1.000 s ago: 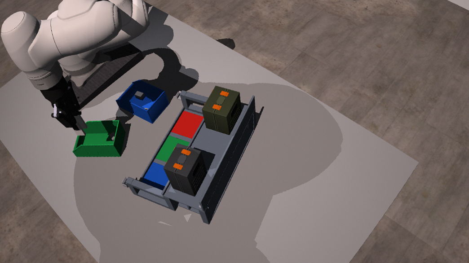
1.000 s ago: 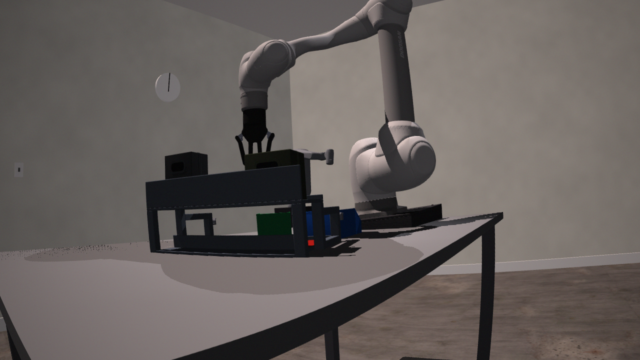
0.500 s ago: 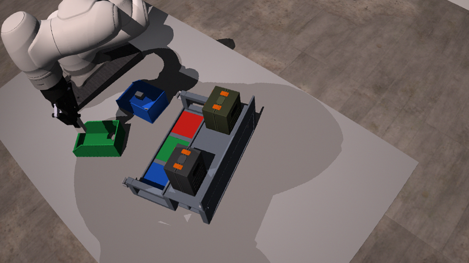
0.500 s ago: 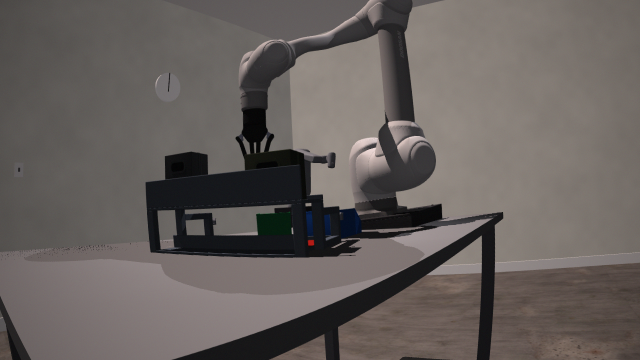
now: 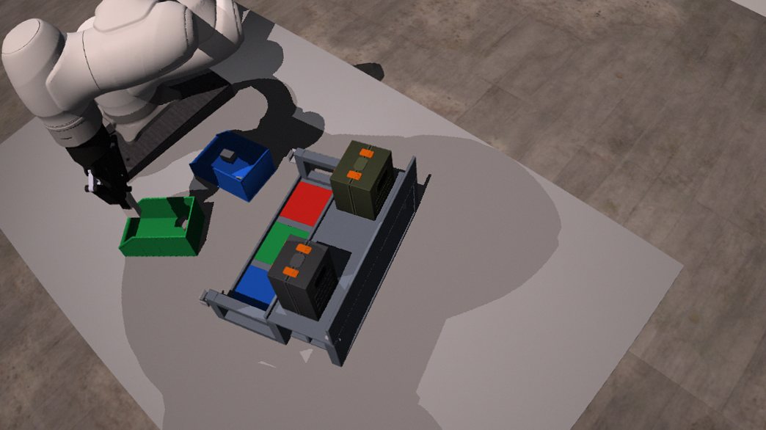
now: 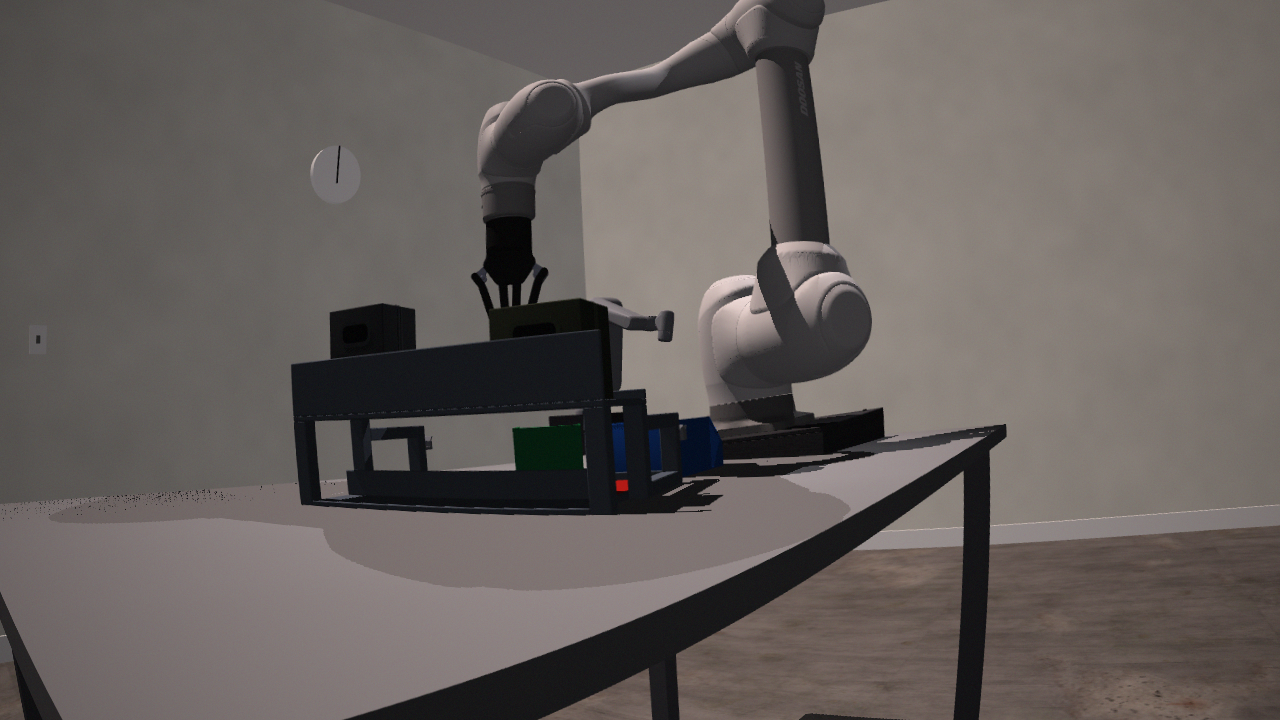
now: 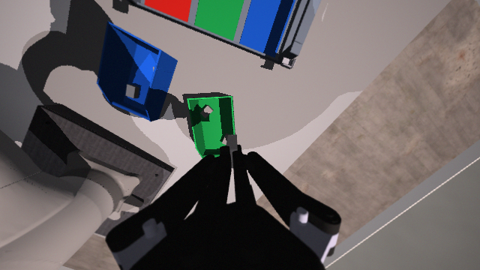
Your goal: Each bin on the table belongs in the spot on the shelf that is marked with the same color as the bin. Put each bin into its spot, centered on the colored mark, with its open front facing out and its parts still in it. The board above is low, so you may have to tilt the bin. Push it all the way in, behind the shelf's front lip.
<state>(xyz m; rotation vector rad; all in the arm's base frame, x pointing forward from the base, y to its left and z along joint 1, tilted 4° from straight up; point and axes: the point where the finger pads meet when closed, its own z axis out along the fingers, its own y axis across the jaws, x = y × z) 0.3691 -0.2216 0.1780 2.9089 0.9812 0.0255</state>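
My hand is 15 cm above the green bin, 4 cm to the right of it and 3 cm past it. Round my hand: olive case: 32 cm to the left, 31 cm ahead, 4 cm below; black case: 37 cm ahead, 10 cm to the left, 3 cm below; blue bin: 25 cm to the left, 15 cm below, 3 cm behind.
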